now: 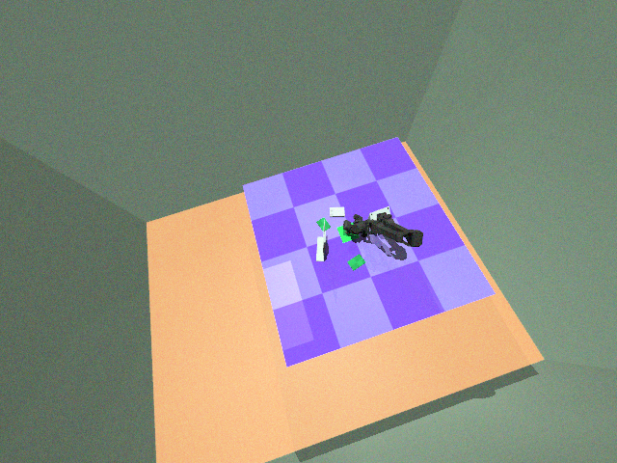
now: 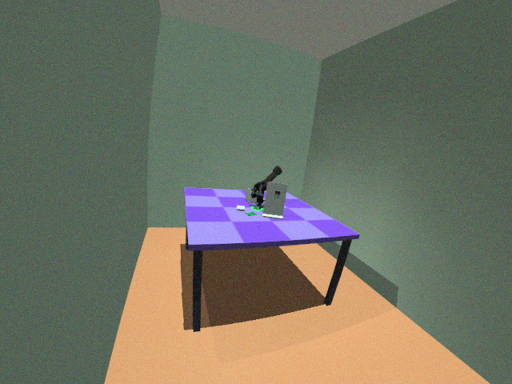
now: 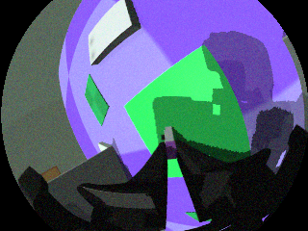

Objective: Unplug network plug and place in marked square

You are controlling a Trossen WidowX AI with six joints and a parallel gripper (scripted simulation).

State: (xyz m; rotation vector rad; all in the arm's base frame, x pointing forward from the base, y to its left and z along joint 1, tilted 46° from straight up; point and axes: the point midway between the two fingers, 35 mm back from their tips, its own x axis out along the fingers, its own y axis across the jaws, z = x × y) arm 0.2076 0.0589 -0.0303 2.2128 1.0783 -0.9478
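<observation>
The network plug is right at my gripper tip. The rest, counted from my gripper tip: grey upright panel 19 cm ahead, 8 cm to the left, 11 cm above.
</observation>
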